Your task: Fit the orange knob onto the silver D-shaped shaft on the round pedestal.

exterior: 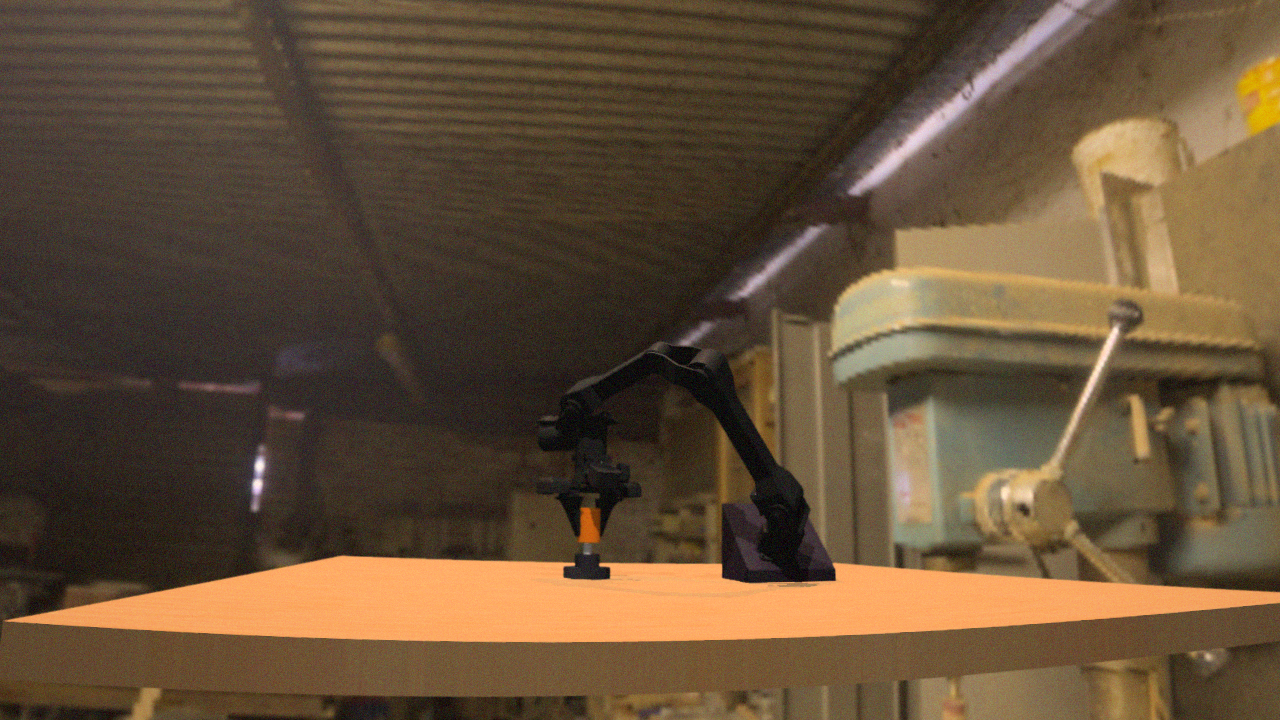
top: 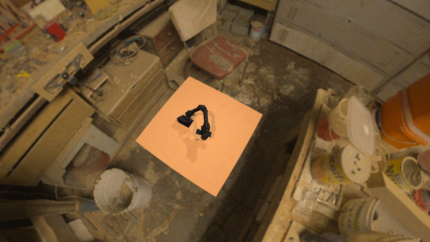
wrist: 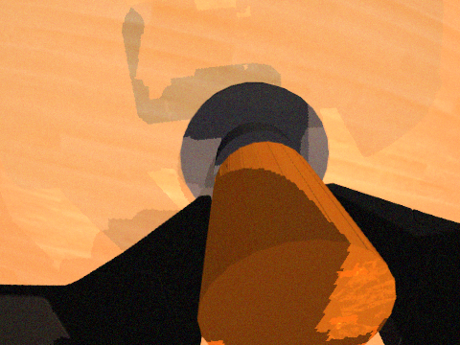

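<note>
The orange knob is 3 cm above my gripper tip. Also, from my gripper tip: round pedestal: 4 cm below.
</note>
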